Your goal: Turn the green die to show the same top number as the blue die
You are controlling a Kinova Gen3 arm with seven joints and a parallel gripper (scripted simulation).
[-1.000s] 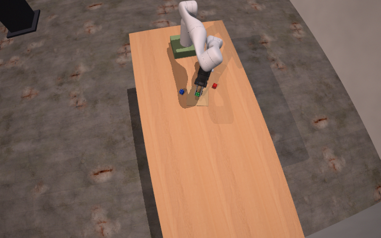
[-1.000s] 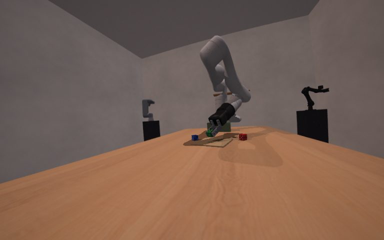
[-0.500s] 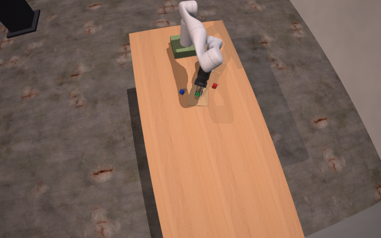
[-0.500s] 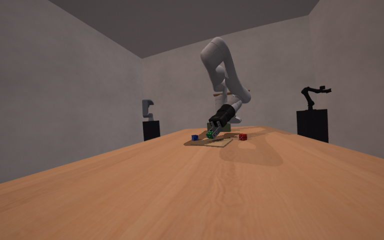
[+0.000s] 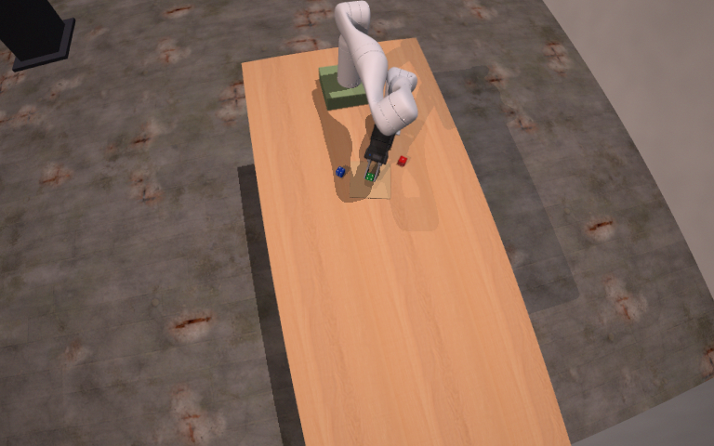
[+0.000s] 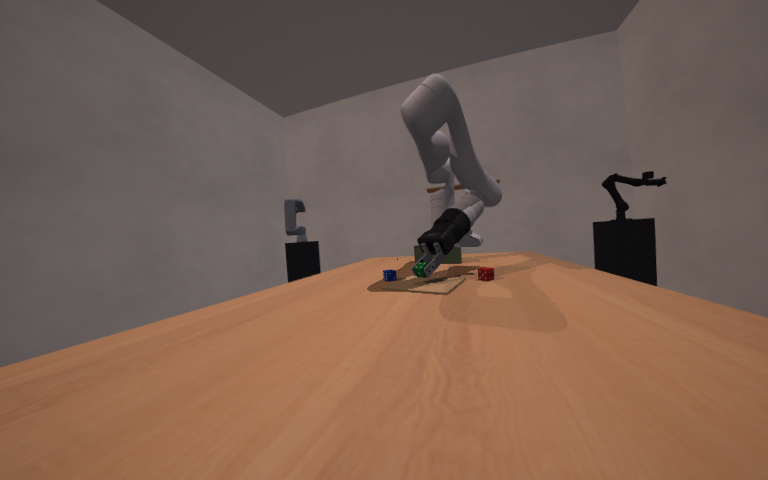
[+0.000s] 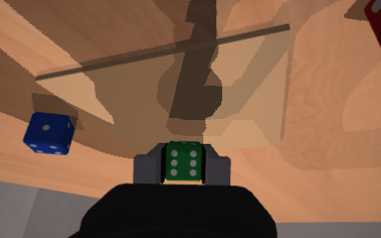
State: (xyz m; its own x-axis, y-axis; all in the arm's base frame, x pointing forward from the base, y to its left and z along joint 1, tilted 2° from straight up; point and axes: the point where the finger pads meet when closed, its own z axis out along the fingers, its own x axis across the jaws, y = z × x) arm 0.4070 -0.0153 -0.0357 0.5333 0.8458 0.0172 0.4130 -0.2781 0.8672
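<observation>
My gripper is now 3 cm above the tan mat. Also, from my hand: red die: 5 cm behind, 13 cm to the left, 2 cm below; then blue die: 5 cm behind, 9 cm to the right, 2 cm below; then green die: right at my hand.
</observation>
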